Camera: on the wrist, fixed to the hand. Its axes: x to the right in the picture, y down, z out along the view.
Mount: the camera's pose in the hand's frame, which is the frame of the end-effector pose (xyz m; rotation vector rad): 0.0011 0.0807 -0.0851 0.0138 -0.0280 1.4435
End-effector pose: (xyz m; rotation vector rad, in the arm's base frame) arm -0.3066 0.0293 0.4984 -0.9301 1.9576 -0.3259
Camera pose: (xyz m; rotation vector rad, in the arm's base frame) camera -0.4159 0.0719 0.4994 0.6020 2.0804 0.5027
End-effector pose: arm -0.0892 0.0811 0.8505 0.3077 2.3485 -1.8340
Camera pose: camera -0.0692 0.1825 0.7951 1.4378 1.2619 -1.0214
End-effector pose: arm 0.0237 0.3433 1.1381 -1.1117 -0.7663 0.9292
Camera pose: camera 0.0805 0.3241 1.0373 -1.6119 0.1779 2.1115
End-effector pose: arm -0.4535 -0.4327 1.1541 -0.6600 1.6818 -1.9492
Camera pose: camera -0.5050 -0.3793 1.0633 0.4918 1.3869 -0.8530
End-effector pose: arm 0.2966 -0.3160 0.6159 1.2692 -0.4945 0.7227
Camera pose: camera 0.2343 -0.2229 0.6507 0.7678 -1.4584 1.8778
